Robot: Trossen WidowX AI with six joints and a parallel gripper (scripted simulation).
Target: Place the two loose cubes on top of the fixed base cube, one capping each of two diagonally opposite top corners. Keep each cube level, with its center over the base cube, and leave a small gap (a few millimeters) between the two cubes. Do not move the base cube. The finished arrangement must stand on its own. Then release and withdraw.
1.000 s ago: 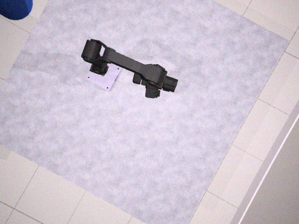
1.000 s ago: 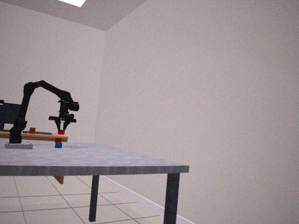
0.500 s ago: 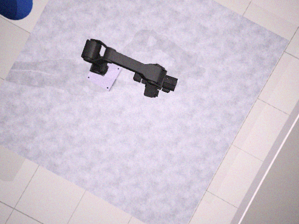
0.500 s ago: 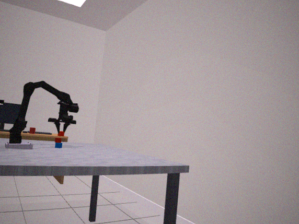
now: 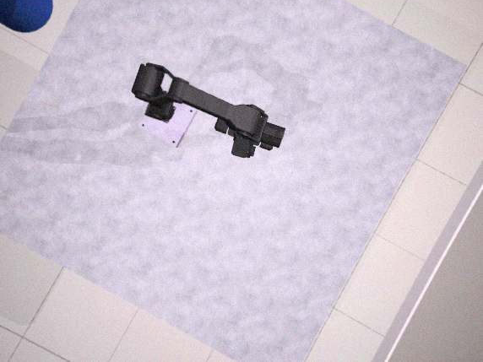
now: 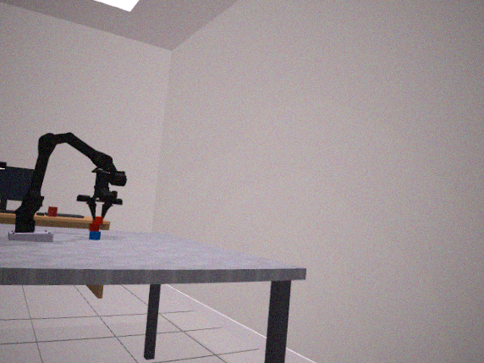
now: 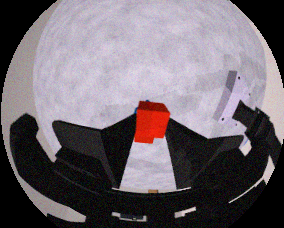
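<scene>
Now: the blue base cube 20 mm to the left of my gripper tip and 70 mm below it. Round my gripper tip: red cube (right at my gripper tip).
</scene>
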